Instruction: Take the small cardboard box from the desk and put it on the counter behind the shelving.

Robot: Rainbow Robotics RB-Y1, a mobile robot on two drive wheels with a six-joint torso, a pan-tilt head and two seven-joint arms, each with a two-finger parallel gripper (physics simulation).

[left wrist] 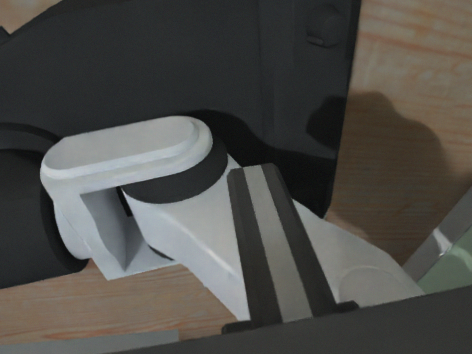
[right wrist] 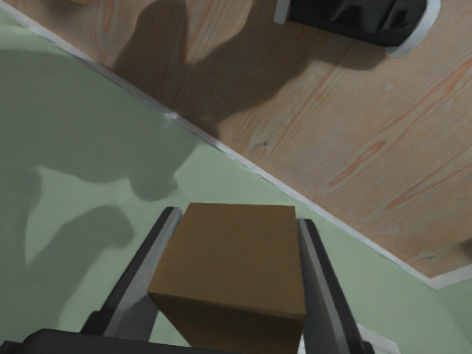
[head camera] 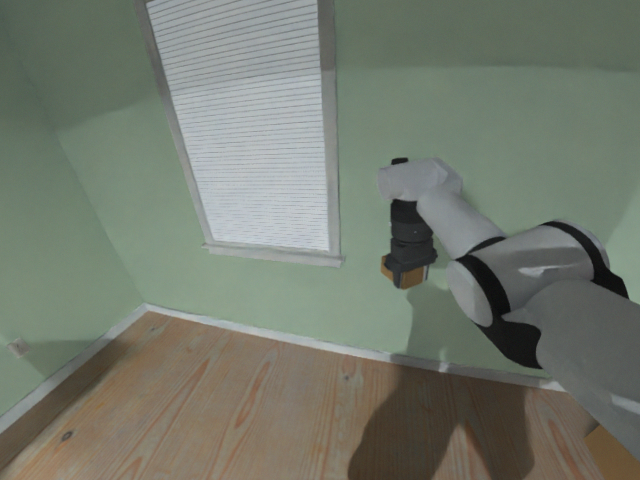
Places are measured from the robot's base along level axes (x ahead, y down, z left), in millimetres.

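Pixels of known places: left gripper, fingertip midpoint: [left wrist: 252, 185]; right gripper, fingertip midpoint: [right wrist: 237, 223] [head camera: 410, 282]; robot's base, origin of the base link: [right wrist: 341, 15].
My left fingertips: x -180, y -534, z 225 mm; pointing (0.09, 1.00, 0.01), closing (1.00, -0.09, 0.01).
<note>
For each thing: its top centre in the pictures, then the offset to it from my left fingertips. "spot": a spot on its surface instead. Level surfaces: height alone.
- small brown cardboard box, middle of its top: [right wrist: 232, 346] [head camera: 402, 260] dx +510, dy -621, dz -440 mm
- blind-covered window, surface spot: [head camera: 253, 129] spot: dx +1204, dy -939, dz +17 mm
- Wooden floor, its level: dy +534 mm
- brown cardboard piece, surface spot: [head camera: 612, 452] spot: dx +302, dy +402, dz -1489 mm
A small brown cardboard box [head camera: 412, 277] [right wrist: 232, 255] is held between the two fingers of my right gripper [head camera: 412, 276] [right wrist: 237, 223], which is shut on it. In the head camera the box hangs in the air under the wrist, in front of the green wall. My left gripper [left wrist: 252, 185] is shut, its fingers together with nothing between them, and it points past the robot's own white and black parts. The desk, the counter and the shelving of the task do not show in the head camera.
A green wall [head camera: 491, 155] with a blind-covered window [head camera: 253, 129] stands ahead, meeting another wall at the left. Wooden floor [head camera: 232, 403] [right wrist: 390, 125] runs up to the white baseboard [head camera: 289, 338]. A brown cardboard piece [head camera: 612, 452] shows at the bottom right of the head view.
</note>
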